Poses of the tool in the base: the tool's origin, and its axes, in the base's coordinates. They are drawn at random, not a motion.
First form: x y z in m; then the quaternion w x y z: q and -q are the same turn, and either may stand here.
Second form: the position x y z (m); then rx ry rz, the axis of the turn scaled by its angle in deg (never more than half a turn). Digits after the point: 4 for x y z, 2 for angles.
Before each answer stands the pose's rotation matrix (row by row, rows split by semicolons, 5 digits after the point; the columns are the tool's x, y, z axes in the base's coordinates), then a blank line. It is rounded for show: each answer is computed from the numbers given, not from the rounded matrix.
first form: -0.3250, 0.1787, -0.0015, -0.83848, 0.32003, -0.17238, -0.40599
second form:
0.61092 -0.79115 0.02922; 0.57049 0.46551 0.67664; -0.54893 -0.39670 0.73573

-0.3250, 0.1787, -0.0015, -38.78, 20.89, 49.20
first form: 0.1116, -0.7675, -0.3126, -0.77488, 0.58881, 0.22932, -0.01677
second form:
0.89426 0.24406 -0.37514; 0.29604 0.30605 0.90482; 0.33564 -0.92020 0.20143

0.1116, -0.7675, -0.3126, -73.04, -28.45, 2.08
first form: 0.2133, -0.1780, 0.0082, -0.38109, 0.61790, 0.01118, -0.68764
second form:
0.05406 -0.51029 -0.85830; 0.53792 -0.70929 0.45557; -0.84126 -0.48632 0.23615

0.2133, -0.1780, 0.0082, -90.36, -1.63, 100.56
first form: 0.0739, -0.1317, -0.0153, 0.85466, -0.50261, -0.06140, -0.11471
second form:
0.96614 0.25780 0.01036; -0.13436 0.46844 0.87322; 0.22026 -0.84504 0.48722

0.0739, -0.1317, -0.0153, -60.56, -7.40, -13.82
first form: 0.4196, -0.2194, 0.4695, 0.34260, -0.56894, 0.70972, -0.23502
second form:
-0.11787 -0.64654 0.75372; -0.96861 0.24215 0.05624; -0.21887 -0.72343 -0.65478

0.4196, -0.2194, 0.4695, -84.74, 105.71, -35.00
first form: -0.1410, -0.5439, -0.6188, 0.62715, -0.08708, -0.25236, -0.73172
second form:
-0.19820 0.96175 -0.18910; -0.87385 -0.08599 0.47854; 0.44397 0.26009 0.85746

-0.1410, -0.5439, -0.6188, -11.44, -33.15, -96.12
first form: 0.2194, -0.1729, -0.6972, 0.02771, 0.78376, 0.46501, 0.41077
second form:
0.23008 0.70614 0.66965; 0.75167 -0.56600 0.33858; 0.61811 0.42545 -0.66101

0.2194, -0.1729, -0.6972, 138.64, 82.26, 72.66
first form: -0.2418, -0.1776, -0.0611, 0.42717, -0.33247, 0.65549, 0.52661
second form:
-0.41398 -0.88577 0.20985; 0.01404 0.22429 0.97442; -0.91018 0.40633 -0.08041

-0.2418, -0.1776, -0.0611, -47.59, 93.83, 75.38
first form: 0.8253, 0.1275, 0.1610, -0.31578, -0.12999, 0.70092, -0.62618
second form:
-0.76677 -0.57769 -0.27988; 0.21324 0.18201 -0.95990; 0.60546 -0.79570 -0.01637

0.8253, 0.1275, 0.1610, 19.62, -105.77, 94.49
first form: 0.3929, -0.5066, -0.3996, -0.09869, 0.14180, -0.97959, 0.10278
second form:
-0.94031 -0.25752 0.22250; -0.29810 0.93866 -0.17337; -0.16420 -0.22935 -0.95939

0.3929, -0.5066, -0.3996, -24.04, 166.04, -17.42
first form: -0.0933, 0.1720, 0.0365, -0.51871, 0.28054, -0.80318, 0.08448
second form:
-0.30447 -0.36301 0.88064; -0.53829 0.82832 0.15533; -0.78584 -0.42674 -0.44760

-0.0933, 0.1720, 0.0365, -38.56, 110.39, -11.61
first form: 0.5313, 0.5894, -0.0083, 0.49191, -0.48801, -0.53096, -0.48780
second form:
-0.03974 0.99814 -0.04627; 0.03832 0.04779 0.99812; 0.99848 0.03789 -0.04015

0.5313, 0.5894, -0.0083, -67.86, -73.83, -67.83
